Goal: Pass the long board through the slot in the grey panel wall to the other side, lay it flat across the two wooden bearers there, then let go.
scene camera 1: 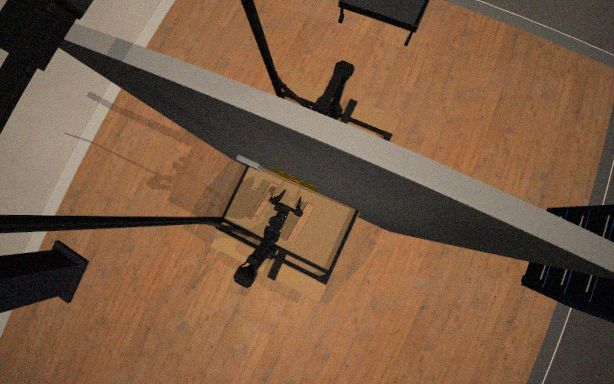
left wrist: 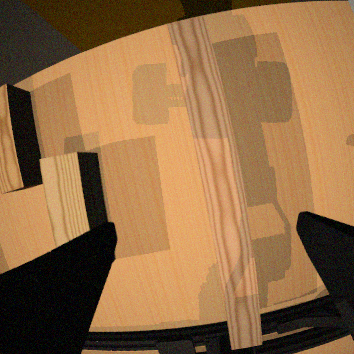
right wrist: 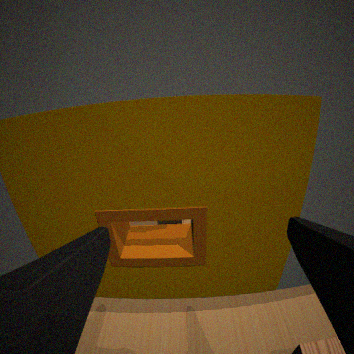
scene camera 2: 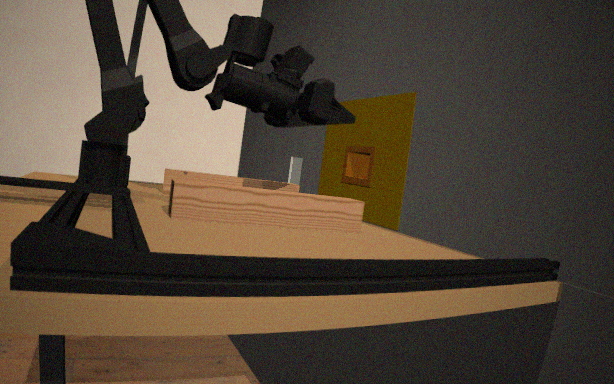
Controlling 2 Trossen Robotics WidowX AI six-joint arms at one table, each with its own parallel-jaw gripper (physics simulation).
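Note:
The grey panel wall (scene camera 1: 425, 200) (scene camera 2: 475, 125) (right wrist: 175, 50) has a yellow plate (scene camera 2: 385, 150) (right wrist: 250, 175) with an orange-framed slot (scene camera 2: 370, 167) (right wrist: 200, 235). The long board (left wrist: 220, 175) lies lengthwise in the left wrist view, its near end over black rails. My left gripper (left wrist: 208, 227) is open above it, fingers apart on either side and not touching it. My right gripper (scene camera 1: 292, 195) (scene camera 2: 350, 119) (right wrist: 199, 232) is open and empty, facing the plate above the slot's side. A near bearer (scene camera 1: 301, 221) (scene camera 2: 265, 205) and a far bearer (scene camera 1: 259, 206) (scene camera 2: 215, 179) stand roughly parallel on the right arm's table.
Two shorter wooden blocks, one (left wrist: 65, 200) nearer and one (left wrist: 12, 137) farther, stand at the left of the left wrist view. A pale upright strip (scene camera 1: 248, 162) (scene camera 2: 295, 170) is by the wall. A black rail (scene camera 2: 300, 275) runs along the table edge (scene camera 2: 300, 312).

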